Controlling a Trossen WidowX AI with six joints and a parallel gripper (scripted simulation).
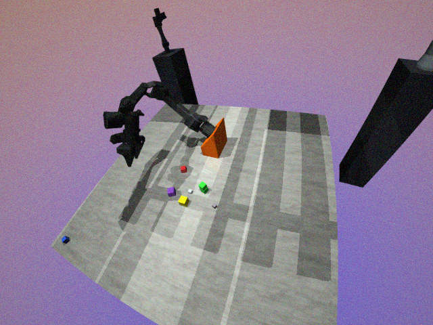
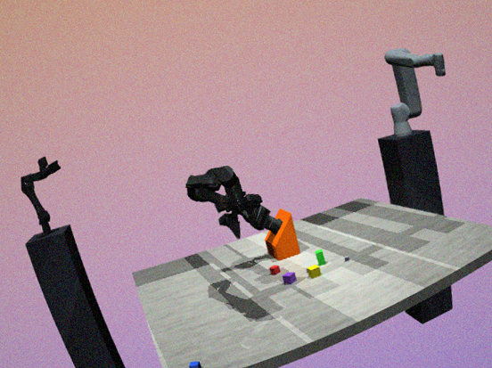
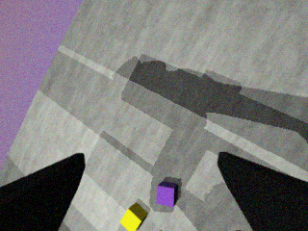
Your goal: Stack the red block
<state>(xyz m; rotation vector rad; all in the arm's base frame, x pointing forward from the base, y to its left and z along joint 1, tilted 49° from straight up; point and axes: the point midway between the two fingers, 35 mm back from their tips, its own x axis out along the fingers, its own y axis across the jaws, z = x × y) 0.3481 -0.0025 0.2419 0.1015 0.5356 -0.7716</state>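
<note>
The red block lies 220 mm below my gripper tip, 160 mm behind it and 90 mm to the left of it. Also, from my gripper tip: white cube: 220 mm below, 200 mm to the left, 60 mm behind; purple cube: 210 mm below, 110 mm to the left, 20 mm behind; yellow cube: 210 mm below, 200 mm to the left.
</note>
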